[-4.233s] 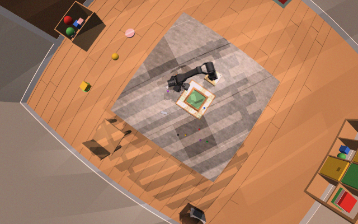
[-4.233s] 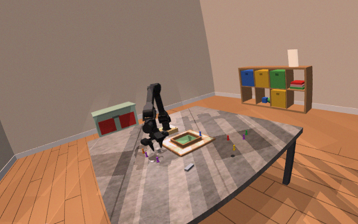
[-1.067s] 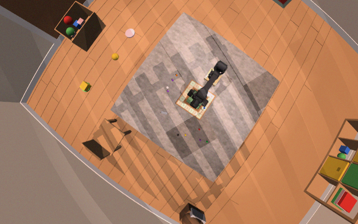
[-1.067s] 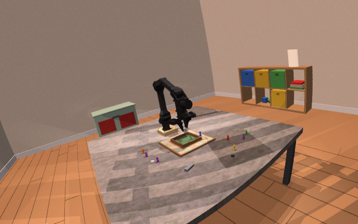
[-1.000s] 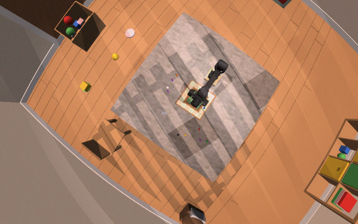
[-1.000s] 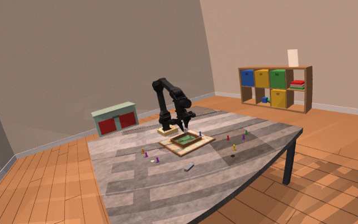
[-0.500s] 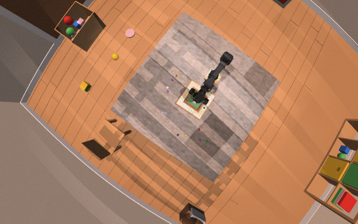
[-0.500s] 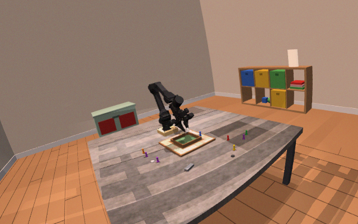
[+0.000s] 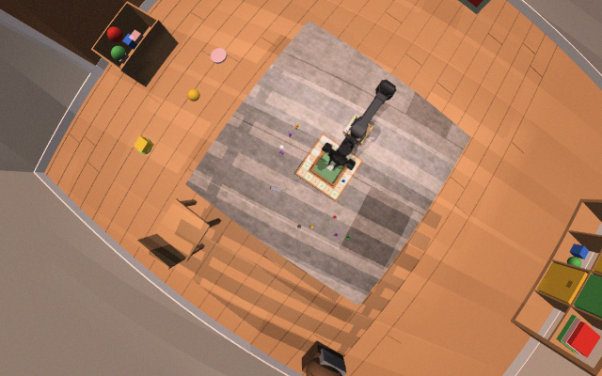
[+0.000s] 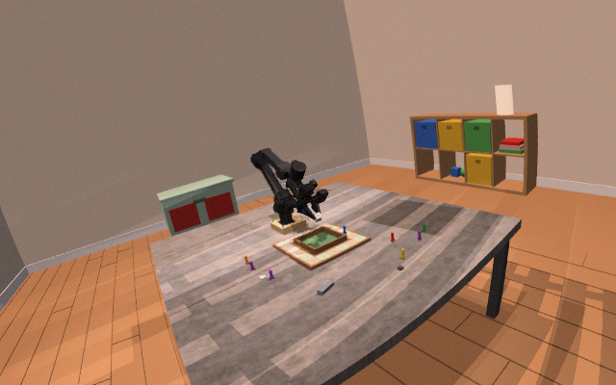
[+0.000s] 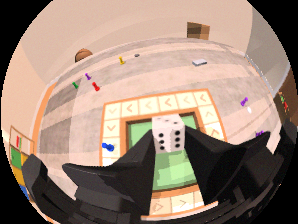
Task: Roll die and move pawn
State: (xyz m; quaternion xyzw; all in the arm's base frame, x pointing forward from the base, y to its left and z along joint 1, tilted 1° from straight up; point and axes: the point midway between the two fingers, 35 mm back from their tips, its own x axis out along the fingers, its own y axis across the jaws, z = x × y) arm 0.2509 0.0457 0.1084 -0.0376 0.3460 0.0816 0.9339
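My gripper tip is 11 cm to the right of the blue pawn, 9 cm above it and 1 cm past it. Round my gripper tip: green dice tray (11 cm below, 1 cm behind); then red pawn (23 cm to the left, 17 cm ahead, 10 cm below); then white die (right at my gripper tip).
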